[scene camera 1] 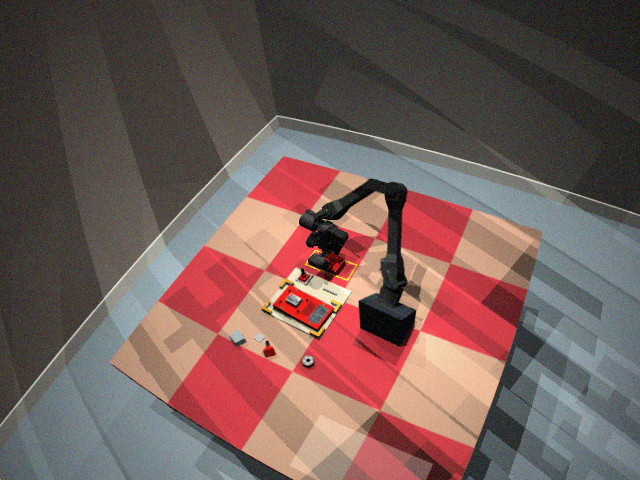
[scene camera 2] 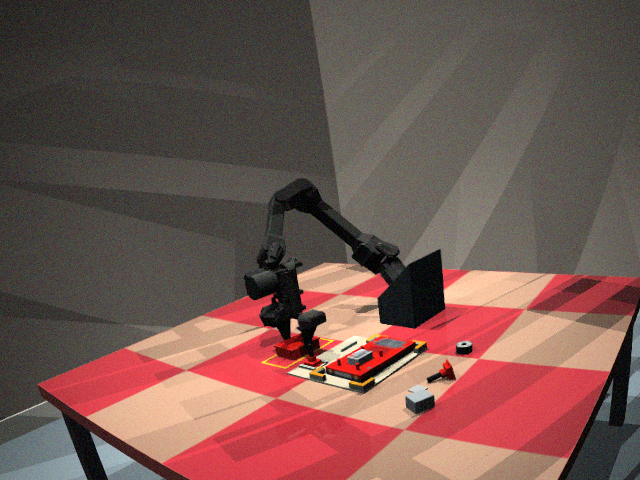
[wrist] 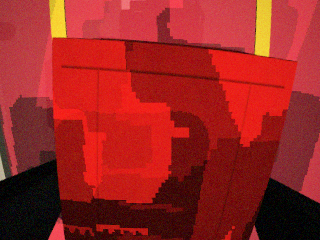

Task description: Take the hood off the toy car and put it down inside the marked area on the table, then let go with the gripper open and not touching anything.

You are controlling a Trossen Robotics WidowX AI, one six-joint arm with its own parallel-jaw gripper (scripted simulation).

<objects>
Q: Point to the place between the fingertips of my gripper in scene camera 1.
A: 330, 262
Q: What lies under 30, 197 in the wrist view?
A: My gripper.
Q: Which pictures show my gripper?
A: Scene camera 1, scene camera 2 and the wrist view: all of them.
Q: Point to a toy car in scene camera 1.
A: At 311, 312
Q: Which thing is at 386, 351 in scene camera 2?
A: A toy car.
</objects>
